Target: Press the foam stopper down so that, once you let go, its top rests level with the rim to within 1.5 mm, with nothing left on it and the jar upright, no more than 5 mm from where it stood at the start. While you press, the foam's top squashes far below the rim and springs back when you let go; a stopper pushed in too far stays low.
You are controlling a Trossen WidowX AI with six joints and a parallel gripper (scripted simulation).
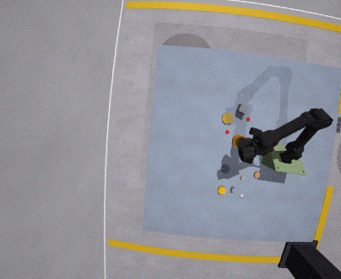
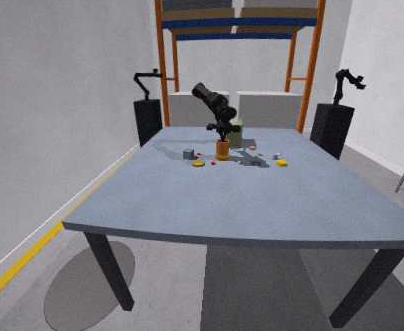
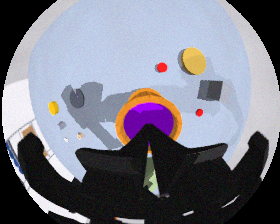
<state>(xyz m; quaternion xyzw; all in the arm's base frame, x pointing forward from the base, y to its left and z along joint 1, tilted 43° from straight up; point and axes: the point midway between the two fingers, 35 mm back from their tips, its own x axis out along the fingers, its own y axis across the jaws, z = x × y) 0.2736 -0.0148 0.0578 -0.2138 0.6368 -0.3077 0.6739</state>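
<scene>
Right now my hand is 5 cm above the purple foam stopper. The rest, counted from my hand: grey disc (19 cm to the left, 14 cm below, 5 cm ahead); grey cube (21 cm to the right, 11 cm below, 2 cm ahead); small piece (20 cm to the left, 17 cm behind, 13 cm below).
</scene>
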